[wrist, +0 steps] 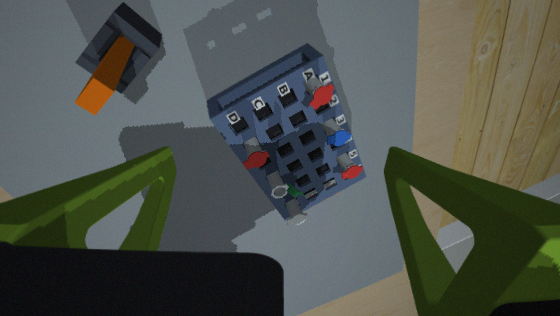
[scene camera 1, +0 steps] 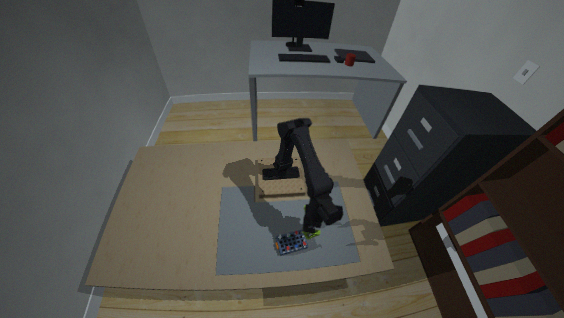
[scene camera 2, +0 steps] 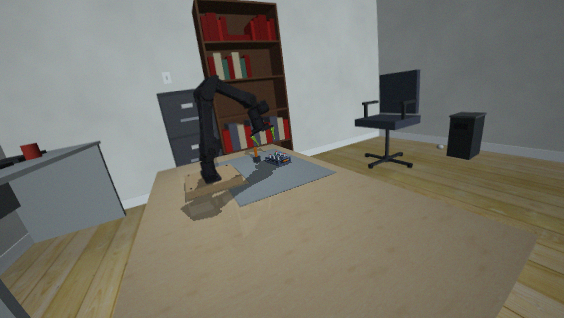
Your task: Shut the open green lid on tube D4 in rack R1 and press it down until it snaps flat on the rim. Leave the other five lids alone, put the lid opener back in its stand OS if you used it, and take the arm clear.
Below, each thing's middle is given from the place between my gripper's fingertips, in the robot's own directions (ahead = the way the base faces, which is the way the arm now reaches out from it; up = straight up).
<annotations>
Now: the orange-topped object (wrist: pixel 102 84) 60 mm below my hand, 60 mm behind it and 50 mm to the left of it.
</annotations>
